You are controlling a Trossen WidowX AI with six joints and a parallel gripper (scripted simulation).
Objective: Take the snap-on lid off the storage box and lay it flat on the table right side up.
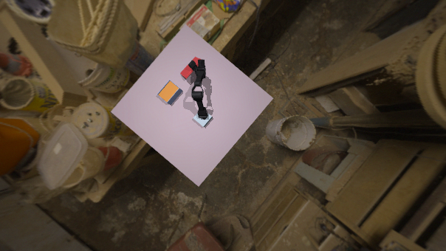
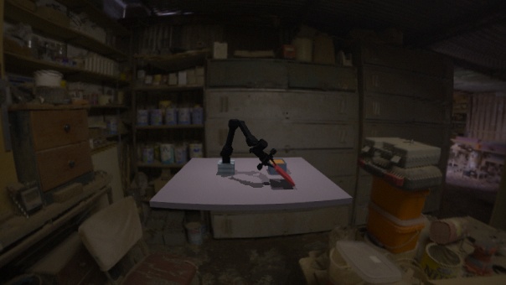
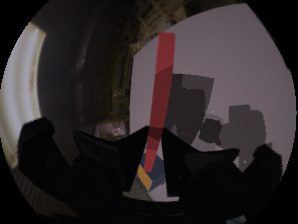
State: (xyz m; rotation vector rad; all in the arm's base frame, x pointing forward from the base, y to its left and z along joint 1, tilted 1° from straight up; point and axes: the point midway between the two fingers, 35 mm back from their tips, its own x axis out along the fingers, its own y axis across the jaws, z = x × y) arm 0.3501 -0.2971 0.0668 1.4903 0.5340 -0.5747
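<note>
Now: gripper tip 60 mm short of the red lid, 50 mm above it and 10 mm to the left of it. The rest, counted from my gripper tip: blue storage box: 340 mm to the left, 90 mm below, 70 mm ahead.
</note>
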